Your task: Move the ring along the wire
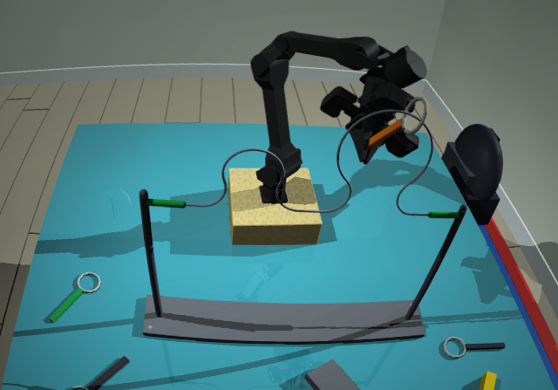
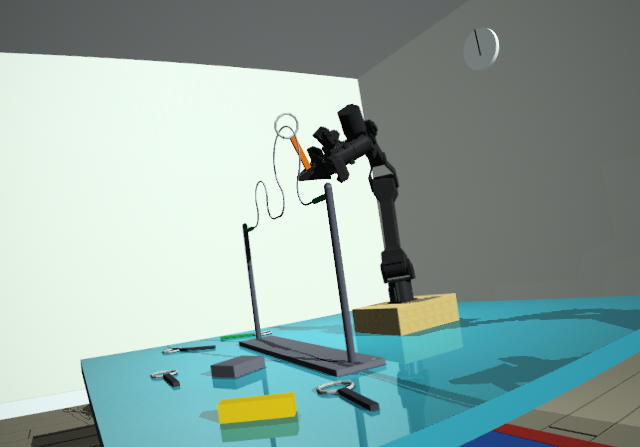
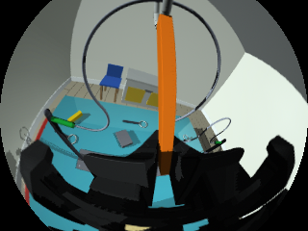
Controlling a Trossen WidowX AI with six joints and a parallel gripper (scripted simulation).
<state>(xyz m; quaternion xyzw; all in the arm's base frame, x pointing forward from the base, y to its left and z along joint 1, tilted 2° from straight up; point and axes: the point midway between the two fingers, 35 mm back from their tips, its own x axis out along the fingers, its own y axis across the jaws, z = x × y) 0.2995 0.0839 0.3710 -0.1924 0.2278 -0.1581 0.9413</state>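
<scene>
Now: gripper tip 8 cm below the ring with orange handle, 4 cm to the right of it and 2 cm short of it. From my gripper tip the other things lie so: grey block: 42 cm below, 21 cm ahead, 2 cm to the right; yellow block: 41 cm below, 34 cm to the left, 32 cm ahead.
</scene>
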